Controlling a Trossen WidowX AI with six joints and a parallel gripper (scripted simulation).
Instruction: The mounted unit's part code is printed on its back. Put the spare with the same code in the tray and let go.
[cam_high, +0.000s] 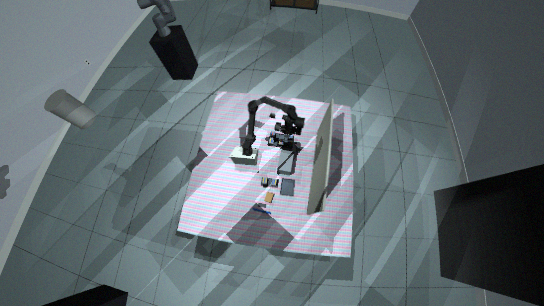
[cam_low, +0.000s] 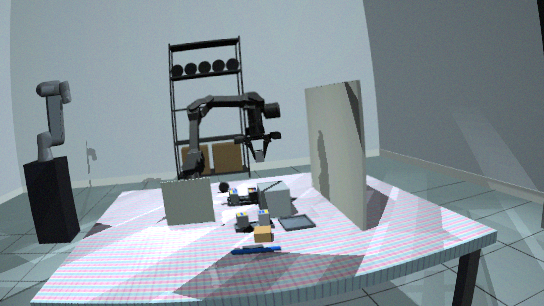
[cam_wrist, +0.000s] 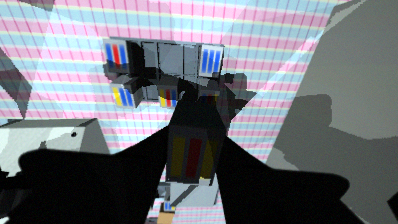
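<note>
Now: the tray 40 mm ahead of my gripper tip, 360 mm to the right of it and 170 mm below it. The rest, counted from my gripper tip: tall grey panel 230 mm ahead, 200 mm to the right, 50 mm above; then grey spare 20 mm above; then grey mounted unit 10 mm ahead, 170 mm to the right, 120 mm below.
</note>
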